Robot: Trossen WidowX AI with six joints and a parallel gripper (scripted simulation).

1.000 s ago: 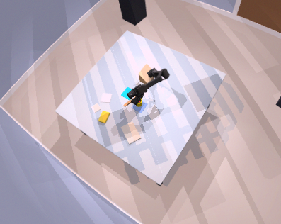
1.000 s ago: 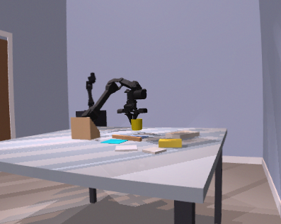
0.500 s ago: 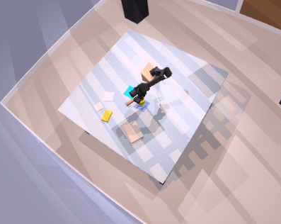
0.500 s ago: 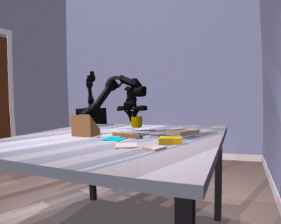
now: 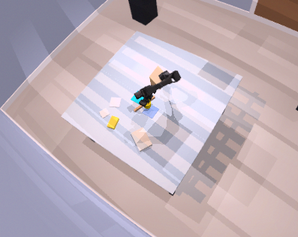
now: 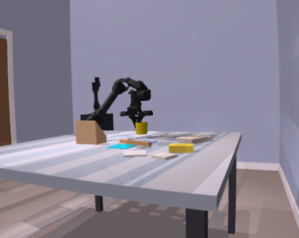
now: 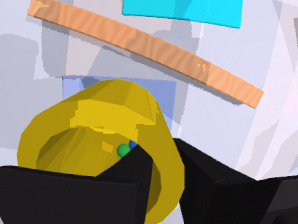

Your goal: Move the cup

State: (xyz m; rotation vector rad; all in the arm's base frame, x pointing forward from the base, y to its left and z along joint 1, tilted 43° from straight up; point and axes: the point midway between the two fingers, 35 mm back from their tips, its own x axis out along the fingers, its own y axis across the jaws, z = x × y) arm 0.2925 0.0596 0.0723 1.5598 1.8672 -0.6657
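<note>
The cyan pad is 14 cm to the right of my gripper tip and 9 cm below it. Round my gripper tip: pale blue pad: 9 cm below, 4 cm to the left, 3 cm ahead; beige slab: 29 cm ahead, 16 cm to the left, 7 cm below; wooden stick: 8 cm below, 5 cm to the right, 2 cm ahead.
</note>
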